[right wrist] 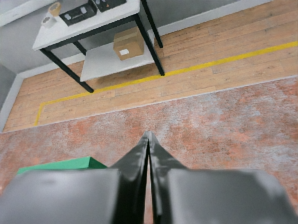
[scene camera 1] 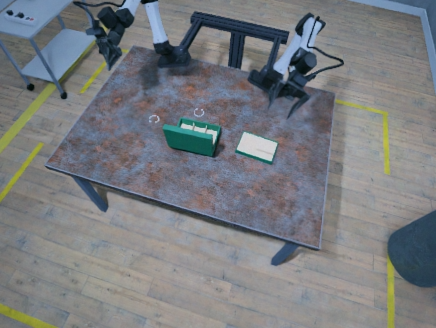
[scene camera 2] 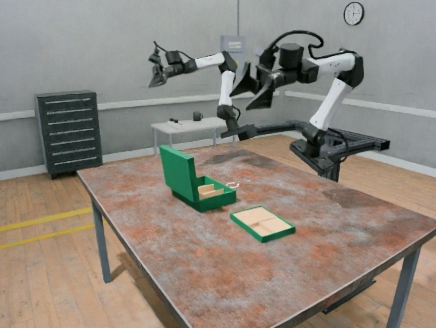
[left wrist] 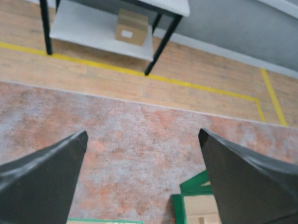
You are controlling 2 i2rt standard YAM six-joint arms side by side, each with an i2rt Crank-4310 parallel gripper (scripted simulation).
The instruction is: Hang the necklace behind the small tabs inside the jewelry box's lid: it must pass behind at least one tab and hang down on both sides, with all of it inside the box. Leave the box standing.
In view: the left gripper [scene camera 2: 237, 102], the right gripper [right wrist: 148, 133] and a green jewelry box [scene camera 2: 179, 171].
The green jewelry box is seen too in scene camera 1 [scene camera 1: 198, 137]. The left gripper is seen too in scene camera 1 [scene camera 1: 278, 114] and in the left wrist view [left wrist: 143, 131].
